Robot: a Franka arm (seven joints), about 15 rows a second.
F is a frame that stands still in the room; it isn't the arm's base.
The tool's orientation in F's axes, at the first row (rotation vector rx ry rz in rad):
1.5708, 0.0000, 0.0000
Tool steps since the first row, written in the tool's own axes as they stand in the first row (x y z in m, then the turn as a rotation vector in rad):
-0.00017, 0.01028, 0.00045, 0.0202, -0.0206, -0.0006
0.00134, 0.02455, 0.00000, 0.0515, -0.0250, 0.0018
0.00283, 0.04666, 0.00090, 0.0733, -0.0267, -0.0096
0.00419, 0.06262, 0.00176, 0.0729, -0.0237, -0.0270
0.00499, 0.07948, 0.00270, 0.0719, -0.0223, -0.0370
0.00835, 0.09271, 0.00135, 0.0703, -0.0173, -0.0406
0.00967, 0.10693, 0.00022, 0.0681, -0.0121, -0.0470
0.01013, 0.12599, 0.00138, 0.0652, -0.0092, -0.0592
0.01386, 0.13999, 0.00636, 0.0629, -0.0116, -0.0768
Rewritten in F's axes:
-0.00017, -0.00045, 0.01028, 0.0202, 0.0006, -0.0206
0.00134, 0.00000, 0.02455, 0.0515, -0.0018, -0.0250
0.00283, -0.00090, 0.04666, 0.0733, 0.0096, -0.0267
0.00419, -0.00176, 0.06262, 0.0729, 0.0270, -0.0237
0.00499, -0.00270, 0.07948, 0.0719, 0.0370, -0.0223
0.00835, -0.00135, 0.09271, 0.0703, 0.0406, -0.0173
0.00967, -0.00022, 0.10693, 0.0681, 0.0470, -0.0121
0.01013, -0.00138, 0.12599, 0.0652, 0.0592, -0.0092
0.01386, -0.00636, 0.13999, 0.0629, 0.0768, -0.0116

